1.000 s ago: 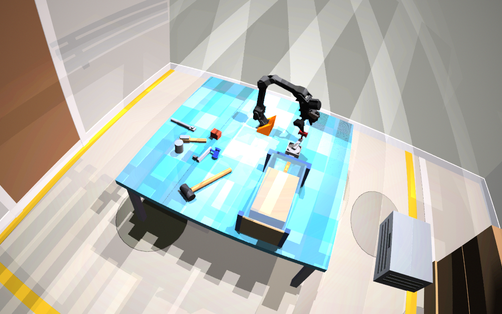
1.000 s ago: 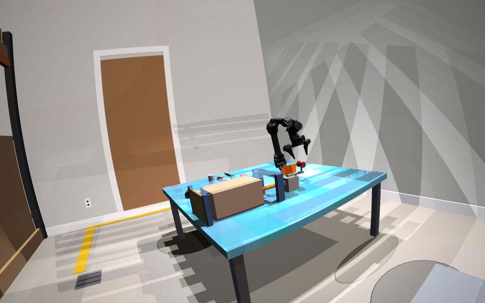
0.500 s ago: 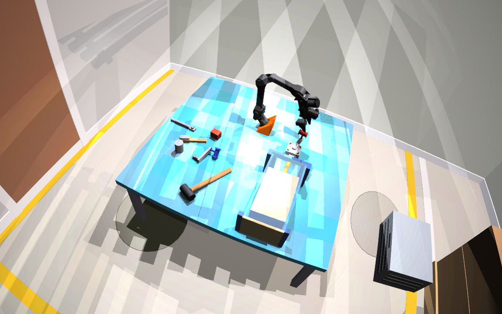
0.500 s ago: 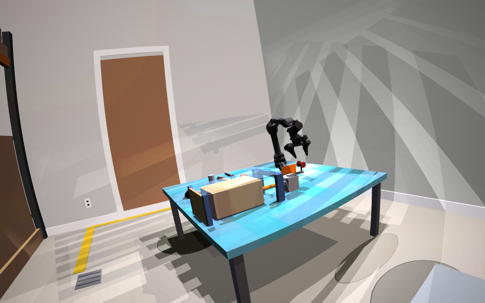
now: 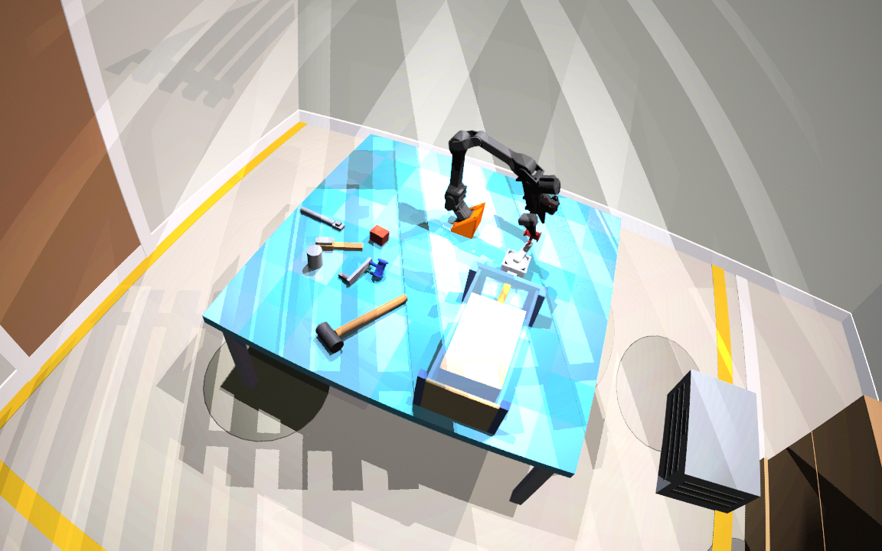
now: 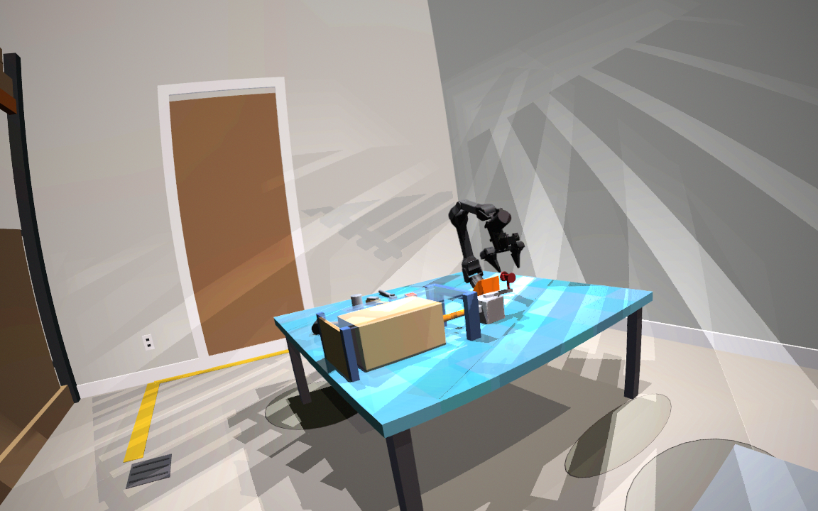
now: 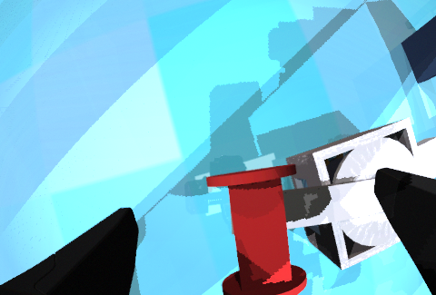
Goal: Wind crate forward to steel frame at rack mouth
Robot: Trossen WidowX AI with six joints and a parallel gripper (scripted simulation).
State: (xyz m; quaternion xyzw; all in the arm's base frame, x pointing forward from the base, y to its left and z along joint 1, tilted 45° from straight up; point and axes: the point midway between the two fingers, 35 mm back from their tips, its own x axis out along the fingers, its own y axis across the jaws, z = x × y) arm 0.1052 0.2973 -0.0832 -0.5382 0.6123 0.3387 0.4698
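Right now my gripper tip is 20 mm to the left of the red knob and 40 mm above it. Round my gripper tip: clear-panelled cubby (500 mm ahead, 60 mm to the right, 60 mm below); then grey winch (80 mm ahead, 50 mm to the right, 150 mm below); then winch handle (30 mm ahead, 30 mm to the right, 80 mm below).
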